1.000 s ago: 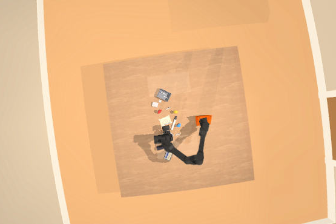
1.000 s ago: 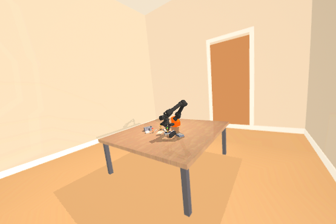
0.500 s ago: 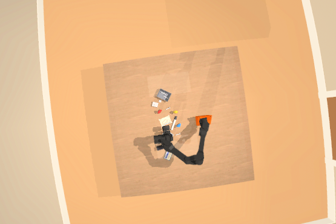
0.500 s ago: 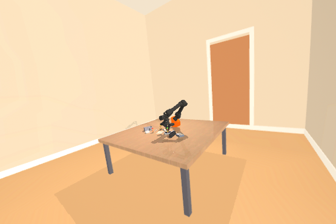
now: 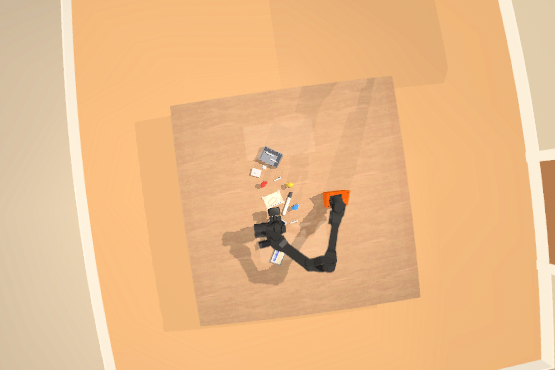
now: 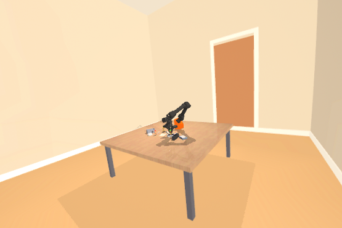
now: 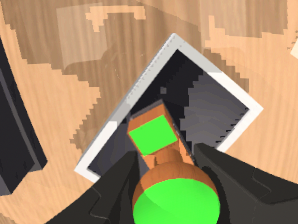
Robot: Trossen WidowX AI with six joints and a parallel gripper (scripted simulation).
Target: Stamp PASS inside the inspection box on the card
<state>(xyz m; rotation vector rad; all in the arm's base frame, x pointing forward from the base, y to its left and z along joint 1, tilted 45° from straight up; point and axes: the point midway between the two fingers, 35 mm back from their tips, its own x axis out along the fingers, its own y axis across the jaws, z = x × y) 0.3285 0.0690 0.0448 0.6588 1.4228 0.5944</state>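
Right now the ink pad is 3 cm below my gripper tip. From my gripper tip the other things lie so: white card: 13 cm to the right, 4 cm below; then black block: 5 cm ahead, 10 cm to the left, 2 cm below; then blue-knobbed stamp: 12 cm behind, 7 cm to the right, 2 cm below.
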